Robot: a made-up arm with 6 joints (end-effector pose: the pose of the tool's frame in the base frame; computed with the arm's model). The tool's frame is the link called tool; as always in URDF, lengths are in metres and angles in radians.
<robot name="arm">
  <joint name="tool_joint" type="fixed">
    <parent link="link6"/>
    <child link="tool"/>
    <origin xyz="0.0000 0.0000 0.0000" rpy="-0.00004 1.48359 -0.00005"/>
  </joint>
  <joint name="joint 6" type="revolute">
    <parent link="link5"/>
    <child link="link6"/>
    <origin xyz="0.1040 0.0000 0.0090"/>
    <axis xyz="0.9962 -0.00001 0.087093"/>
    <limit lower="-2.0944" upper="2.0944"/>
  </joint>
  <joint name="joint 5" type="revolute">
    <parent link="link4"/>
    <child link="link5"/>
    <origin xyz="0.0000 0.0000 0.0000"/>
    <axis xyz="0.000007 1 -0.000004"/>
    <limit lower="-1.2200" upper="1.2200"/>
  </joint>
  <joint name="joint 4" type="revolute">
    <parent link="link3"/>
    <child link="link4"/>
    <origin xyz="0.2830 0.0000 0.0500"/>
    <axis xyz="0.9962 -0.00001 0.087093"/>
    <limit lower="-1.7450" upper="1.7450"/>
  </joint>
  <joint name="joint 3" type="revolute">
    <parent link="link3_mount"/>
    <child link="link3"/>
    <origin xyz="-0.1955 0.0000 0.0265"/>
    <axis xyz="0.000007 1 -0.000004"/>
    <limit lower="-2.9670" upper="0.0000"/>
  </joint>
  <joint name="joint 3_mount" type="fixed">
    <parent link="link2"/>
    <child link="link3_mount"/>
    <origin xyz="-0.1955 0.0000 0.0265"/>
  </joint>
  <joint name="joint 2" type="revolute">
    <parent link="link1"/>
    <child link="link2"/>
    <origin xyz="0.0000 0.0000 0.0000"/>
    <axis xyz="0.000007 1 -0.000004"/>
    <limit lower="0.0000" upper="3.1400"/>
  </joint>
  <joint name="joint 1" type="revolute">
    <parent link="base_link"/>
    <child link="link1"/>
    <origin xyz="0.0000 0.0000 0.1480"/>
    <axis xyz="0 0 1"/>
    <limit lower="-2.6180" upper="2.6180"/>
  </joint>
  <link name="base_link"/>
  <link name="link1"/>
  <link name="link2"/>
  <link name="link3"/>
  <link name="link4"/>
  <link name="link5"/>
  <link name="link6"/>
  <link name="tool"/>
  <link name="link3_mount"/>
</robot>
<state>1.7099 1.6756 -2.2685 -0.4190 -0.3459 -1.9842</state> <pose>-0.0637 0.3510 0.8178 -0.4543 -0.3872 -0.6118</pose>
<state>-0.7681 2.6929 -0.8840 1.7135 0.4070 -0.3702</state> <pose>0.2792 -0.2127 -0.1126 -2.5400 -1.3866 -0.5276</pose>
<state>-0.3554 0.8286 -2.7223 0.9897 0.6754 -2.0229</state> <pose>-0.3204 0.1772 0.8135 -0.5587 -0.2301 -1.4646</pose>
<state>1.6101 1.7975 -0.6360 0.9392 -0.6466 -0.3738</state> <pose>0.0361 0.3721 0.2217 -0.9581 1.9818 0.6335</pose>
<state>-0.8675 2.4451 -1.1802 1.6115 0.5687 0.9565</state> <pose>0.3680 -0.3470 0.0231 -2.8101 0.2500 -0.9916</pose>
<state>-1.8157 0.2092 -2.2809 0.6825 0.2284 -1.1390</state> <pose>0.1581 0.5710 0.6001 -0.4603 -0.2917 -2.2708</pose>
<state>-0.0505 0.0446 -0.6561 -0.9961 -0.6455 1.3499</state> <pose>-0.1404 0.0598 0.5016 -0.3871 0.5945 0.5207</pose>
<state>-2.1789 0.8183 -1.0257 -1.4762 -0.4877 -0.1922</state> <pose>-0.0315 -0.1304 0.6081 0.1314 -1.7058 2.2934</pose>
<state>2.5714 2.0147 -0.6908 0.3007 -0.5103 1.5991</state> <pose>-0.3364 0.2336 0.1460 0.8145 -2.4398 -1.0107</pose>
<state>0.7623 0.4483 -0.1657 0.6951 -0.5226 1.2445</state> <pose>0.0612 0.0124 0.3560 1.1511 1.2201 1.9194</pose>
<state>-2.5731 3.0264 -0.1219 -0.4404 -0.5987 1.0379</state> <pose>-0.0424 -0.0568 -0.0527 -2.7463 0.2565 -1.0064</pose>
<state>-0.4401 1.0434 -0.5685 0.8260 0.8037 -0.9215</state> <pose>0.1785 -0.0229 0.3530 -0.0043 2.4028 0.3961</pose>
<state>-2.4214 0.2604 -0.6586 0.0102 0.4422 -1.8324</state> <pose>0.0141 0.0118 0.4601 -0.5173 -1.6912 1.5749</pose>
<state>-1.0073 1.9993 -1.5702 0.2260 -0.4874 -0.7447</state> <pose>0.3068 -0.5061 0.4232 0.4552 1.5160 -1.3261</pose>
